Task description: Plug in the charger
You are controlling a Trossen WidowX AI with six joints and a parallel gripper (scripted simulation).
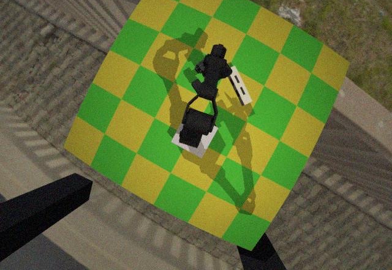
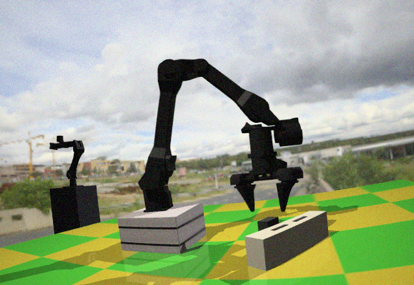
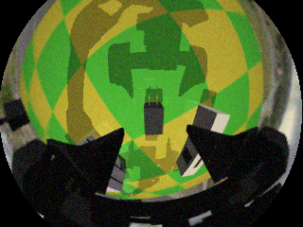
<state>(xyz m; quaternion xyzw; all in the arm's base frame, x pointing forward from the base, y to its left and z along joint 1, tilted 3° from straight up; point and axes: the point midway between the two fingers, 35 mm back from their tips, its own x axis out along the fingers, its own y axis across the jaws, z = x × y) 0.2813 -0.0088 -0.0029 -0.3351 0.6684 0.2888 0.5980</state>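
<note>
The charger lies 10 mm ahead of my gripper tip, 10 mm to the left of it and 40 mm below it.
</note>
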